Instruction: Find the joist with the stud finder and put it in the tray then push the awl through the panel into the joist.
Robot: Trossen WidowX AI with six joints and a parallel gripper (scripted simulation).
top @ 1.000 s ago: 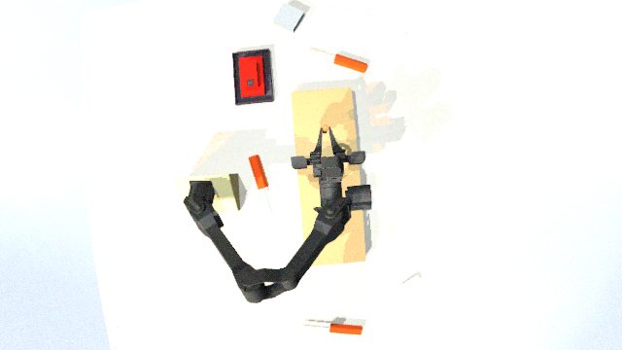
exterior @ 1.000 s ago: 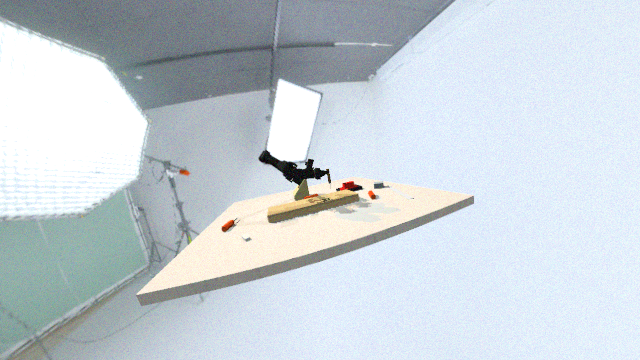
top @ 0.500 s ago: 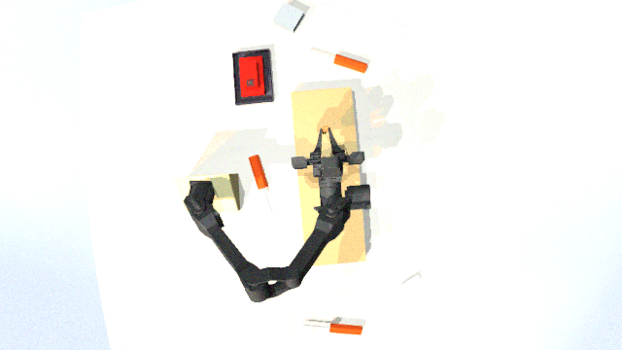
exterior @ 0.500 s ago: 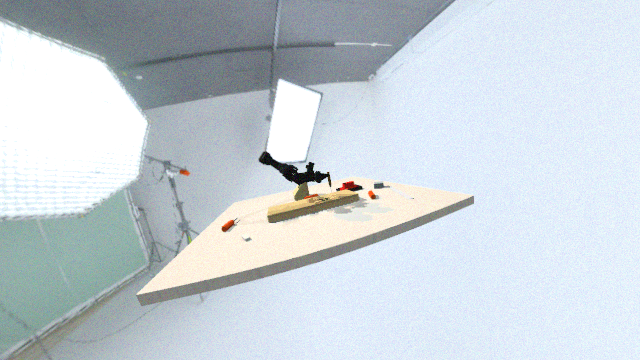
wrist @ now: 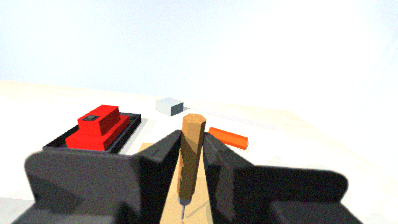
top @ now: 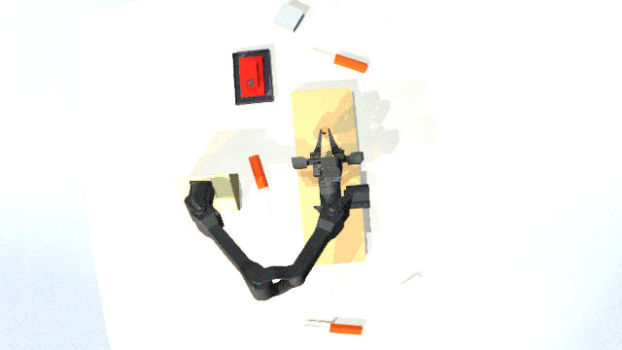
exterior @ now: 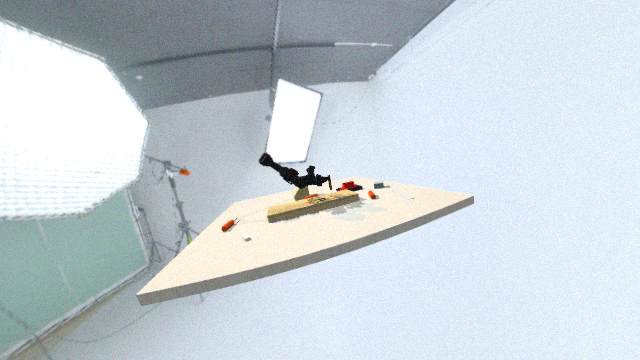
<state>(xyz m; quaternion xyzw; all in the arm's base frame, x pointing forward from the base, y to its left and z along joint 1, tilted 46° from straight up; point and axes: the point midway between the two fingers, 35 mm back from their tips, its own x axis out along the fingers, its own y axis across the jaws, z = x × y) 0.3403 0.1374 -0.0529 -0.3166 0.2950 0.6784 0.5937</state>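
The awl is 60 mm below my gripper tip. Also, from my gripper tip: red stud finder: 220 mm behind, 160 mm to the left, 100 mm below; dark grey tray: 220 mm behind, 170 mm to the left, 140 mm below; pale grey block: 360 mm to the left, 130 mm below, 110 mm behind.
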